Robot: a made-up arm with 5 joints. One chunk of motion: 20 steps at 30 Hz.
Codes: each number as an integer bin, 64 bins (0 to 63) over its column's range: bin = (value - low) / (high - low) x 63, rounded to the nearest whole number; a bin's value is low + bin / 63 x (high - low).
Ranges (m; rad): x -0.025..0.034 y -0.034..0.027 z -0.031..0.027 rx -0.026..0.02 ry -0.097..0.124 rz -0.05..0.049
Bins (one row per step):
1: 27 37 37 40 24 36
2: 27 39 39 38 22 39
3: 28 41 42 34 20 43
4: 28 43 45 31 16 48
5: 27 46 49 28 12 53
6: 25 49 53 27 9 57
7: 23 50 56 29 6 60
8: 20 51 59 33 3 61
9: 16 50 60 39 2 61
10: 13 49 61 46 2 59
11: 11 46 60 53 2 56
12: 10 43 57 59 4 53
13: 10 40 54 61 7 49
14: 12 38 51 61 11 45
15: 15 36 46 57 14 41
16: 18 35 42 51 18 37
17: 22 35 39 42 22 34
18: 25 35 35 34 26 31
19: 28 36 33 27 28 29
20: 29 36 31 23 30 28
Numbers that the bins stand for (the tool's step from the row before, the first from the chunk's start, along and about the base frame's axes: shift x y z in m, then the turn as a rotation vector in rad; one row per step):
1: 0.00029 0.00183 0.00306 0.00321 -0.01281 0.00657
2: 0.00029 0.00376 0.00490 0.00175 -0.01983 0.01129
3: 0.00122 0.00570 0.00767 -0.00117 -0.02684 0.01757
4: 0.00122 0.00763 0.01043 -0.00337 -0.04087 0.02543
5: 0.00029 0.01054 0.01411 -0.00556 -0.05490 0.03329
6: -0.00159 0.01344 0.01779 -0.00629 -0.06543 0.03957
7: -0.00346 0.01441 0.02056 -0.00483 -0.07595 0.04429
8: -0.00627 0.01538 0.02332 -0.00190 -0.08648 0.04586
9: -0.01002 0.01441 0.02424 0.00248 -0.08998 0.04586
10: -0.01283 0.01344 0.02516 0.00759 -0.08998 0.04271
11: -0.01470 0.01054 0.02424 0.01270 -0.08998 0.03800
12: -0.01563 0.00763 0.02148 0.01708 -0.08297 0.03329
13: -0.01563 0.00473 0.01871 0.01854 -0.07244 0.02700
14: -0.01376 0.00279 0.01595 0.01854 -0.05841 0.02071
15: -0.01095 0.00086 0.01135 0.01562 -0.04789 0.01443
16: -0.00814 -0.00011 0.00767 0.01124 -0.03386 0.00814
17: -0.00440 -0.00011 0.00490 0.00467 -0.01983 0.00343
18: -0.00159 -0.00011 0.00122 -0.00117 -0.00579 -0.00129
19: 0.00122 0.00086 -0.00062 -0.00629 0.00122 -0.00443
20: 0.00216 0.00086 -0.00246 -0.00921 0.00824 -0.00600

